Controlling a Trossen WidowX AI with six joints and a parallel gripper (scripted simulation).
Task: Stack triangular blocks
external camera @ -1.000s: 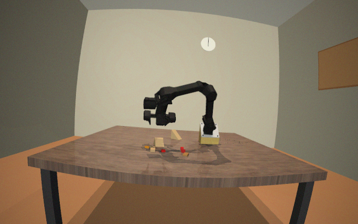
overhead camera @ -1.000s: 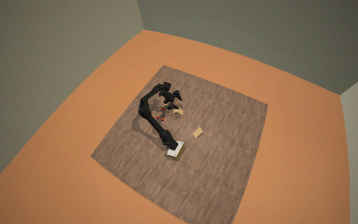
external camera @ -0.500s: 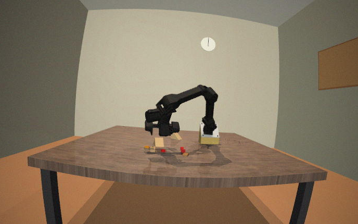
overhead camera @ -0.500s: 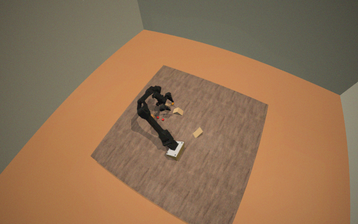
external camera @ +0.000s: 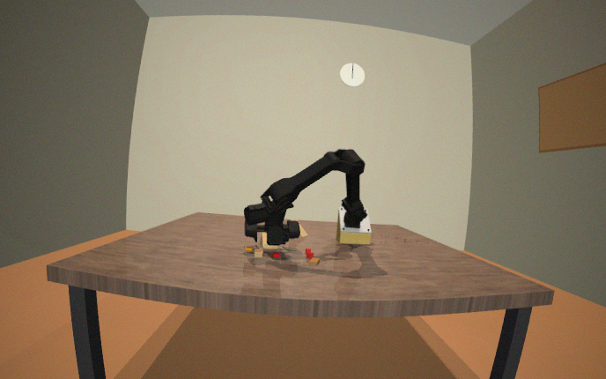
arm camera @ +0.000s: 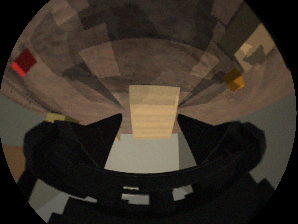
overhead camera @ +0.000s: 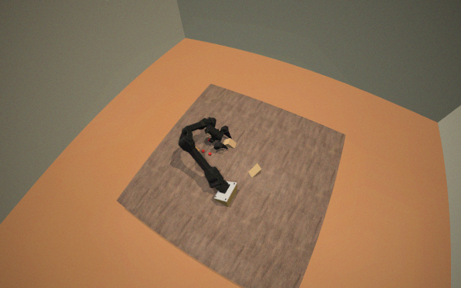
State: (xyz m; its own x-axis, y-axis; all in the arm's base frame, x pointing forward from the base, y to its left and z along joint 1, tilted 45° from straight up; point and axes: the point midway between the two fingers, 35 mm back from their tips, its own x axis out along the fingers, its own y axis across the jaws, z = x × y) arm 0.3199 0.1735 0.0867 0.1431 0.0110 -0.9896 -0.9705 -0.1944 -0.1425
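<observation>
My gripper tip is now 1 cm below the triangular block. The rest, counted from my gripper tip: orange piece (6 cm ahead, 10 cm to the left, 1 cm below).
</observation>
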